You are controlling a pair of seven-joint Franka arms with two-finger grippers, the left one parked.
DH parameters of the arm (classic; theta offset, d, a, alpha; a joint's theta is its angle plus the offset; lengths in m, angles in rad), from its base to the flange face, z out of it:
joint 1: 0 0.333 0 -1.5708
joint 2: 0 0 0 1.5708
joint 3: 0 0.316 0.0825 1.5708
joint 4: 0 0 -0.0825 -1.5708
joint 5: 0 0.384 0 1.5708
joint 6: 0 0 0.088 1.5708
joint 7: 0 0.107 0 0
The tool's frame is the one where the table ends.
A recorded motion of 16 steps. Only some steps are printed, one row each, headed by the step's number.
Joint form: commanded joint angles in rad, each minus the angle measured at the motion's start. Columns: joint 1, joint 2, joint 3, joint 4, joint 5, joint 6, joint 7.
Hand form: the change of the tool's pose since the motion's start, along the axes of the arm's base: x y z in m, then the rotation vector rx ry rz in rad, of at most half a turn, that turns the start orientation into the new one. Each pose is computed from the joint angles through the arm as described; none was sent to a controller.
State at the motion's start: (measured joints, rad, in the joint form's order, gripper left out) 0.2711 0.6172 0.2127 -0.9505 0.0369 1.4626 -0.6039
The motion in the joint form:
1: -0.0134 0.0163 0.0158 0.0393 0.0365 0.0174 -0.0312
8: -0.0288 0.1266 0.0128 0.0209 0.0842 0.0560 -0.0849
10: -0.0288 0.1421 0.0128 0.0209 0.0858 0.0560 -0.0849
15: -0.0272 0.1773 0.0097 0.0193 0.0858 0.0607 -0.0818
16: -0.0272 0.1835 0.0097 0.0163 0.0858 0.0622 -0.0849
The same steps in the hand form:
1: 0.0054 0.0013 0.0097 0.0663 -0.0211 0.0227
8: 0.0278 0.0008 -0.0737 0.0997 0.0786 0.0455
10: 0.0294 0.0013 -0.0849 0.0978 0.0943 0.0445
15: 0.0328 0.0020 -0.1112 0.0885 0.1258 0.0379
16: 0.0331 0.0022 -0.1170 0.0872 0.1328 0.0405

